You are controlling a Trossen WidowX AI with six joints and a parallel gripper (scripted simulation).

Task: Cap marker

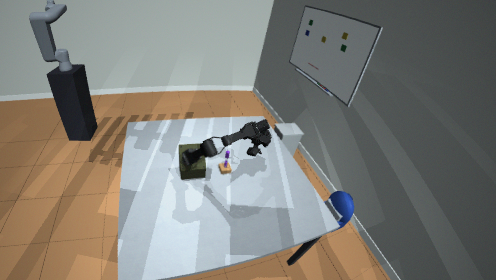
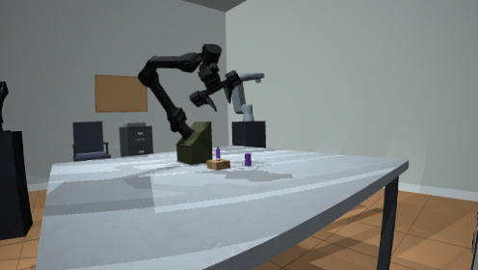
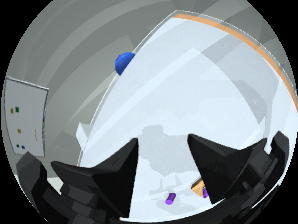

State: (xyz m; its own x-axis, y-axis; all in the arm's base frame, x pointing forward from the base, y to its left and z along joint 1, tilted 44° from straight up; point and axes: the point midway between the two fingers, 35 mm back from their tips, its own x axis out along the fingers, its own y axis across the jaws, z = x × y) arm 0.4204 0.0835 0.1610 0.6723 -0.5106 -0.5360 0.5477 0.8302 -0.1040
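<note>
My gripper tip is 160 mm past the purple cap, 210 mm to the right of it and 220 mm above it. Round my gripper tip: tan holder block 200 mm behind, 80 mm to the left, 230 mm below.
</note>
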